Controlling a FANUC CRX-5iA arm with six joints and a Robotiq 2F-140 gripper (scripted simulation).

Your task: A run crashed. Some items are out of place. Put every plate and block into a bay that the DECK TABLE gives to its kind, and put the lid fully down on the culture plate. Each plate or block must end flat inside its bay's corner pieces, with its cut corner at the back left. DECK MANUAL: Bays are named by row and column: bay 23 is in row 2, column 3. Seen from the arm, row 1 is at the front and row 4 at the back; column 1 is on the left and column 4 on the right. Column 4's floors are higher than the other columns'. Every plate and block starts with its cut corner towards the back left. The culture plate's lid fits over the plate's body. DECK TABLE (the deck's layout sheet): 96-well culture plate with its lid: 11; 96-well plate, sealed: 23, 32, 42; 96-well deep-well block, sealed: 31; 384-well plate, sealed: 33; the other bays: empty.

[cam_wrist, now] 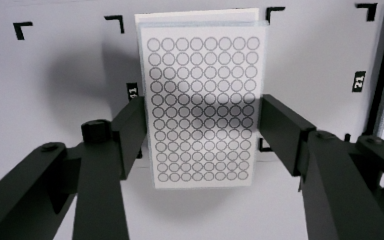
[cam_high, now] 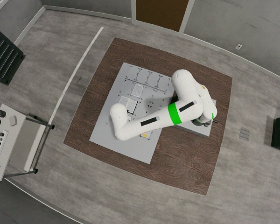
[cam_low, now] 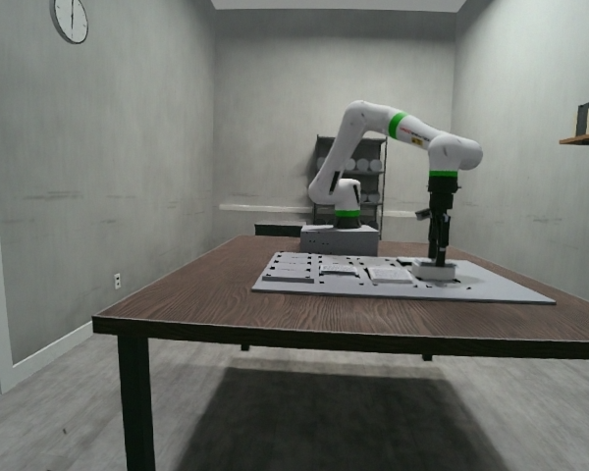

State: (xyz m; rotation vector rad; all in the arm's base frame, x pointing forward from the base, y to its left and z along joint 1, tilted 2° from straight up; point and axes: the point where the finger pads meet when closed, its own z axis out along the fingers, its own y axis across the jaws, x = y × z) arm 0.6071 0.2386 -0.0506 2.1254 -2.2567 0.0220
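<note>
Right now the deep-well block is 50 mm below my hand and 10 mm to the right of it.
</note>
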